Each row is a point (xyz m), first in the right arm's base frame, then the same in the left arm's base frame.
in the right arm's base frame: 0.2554 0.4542 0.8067
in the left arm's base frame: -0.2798 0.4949 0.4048
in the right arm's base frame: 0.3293 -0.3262 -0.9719
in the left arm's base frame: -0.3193 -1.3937 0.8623
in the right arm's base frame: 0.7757 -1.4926 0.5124
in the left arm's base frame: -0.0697 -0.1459 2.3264
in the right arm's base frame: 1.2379 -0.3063 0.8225
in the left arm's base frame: 0.5711 0.3561 1.2995
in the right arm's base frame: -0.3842 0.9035 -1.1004
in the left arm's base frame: -0.8304 -1.2899 -0.4665
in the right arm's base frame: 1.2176 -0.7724 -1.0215
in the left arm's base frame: 0.4883 -1.5401 1.4254
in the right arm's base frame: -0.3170 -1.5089 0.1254
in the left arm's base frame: -1.1492 -0.5056 2.1045
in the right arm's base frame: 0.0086 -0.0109 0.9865
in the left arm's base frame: -0.5975 0.5962 0.8502
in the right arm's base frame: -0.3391 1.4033 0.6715
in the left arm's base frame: -0.7174 0.5405 -0.6339
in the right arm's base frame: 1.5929 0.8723 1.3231
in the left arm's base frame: 1.1038 1.0466 0.2970
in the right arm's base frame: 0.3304 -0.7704 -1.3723
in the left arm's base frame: -0.3856 -1.8654 1.2240
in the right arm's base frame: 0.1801 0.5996 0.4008
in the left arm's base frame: -0.3291 0.1224 0.1805
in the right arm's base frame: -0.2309 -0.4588 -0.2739
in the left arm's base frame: -0.8973 -0.7174 1.0269
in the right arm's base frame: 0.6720 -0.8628 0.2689
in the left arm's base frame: -0.0719 -0.2735 1.6553
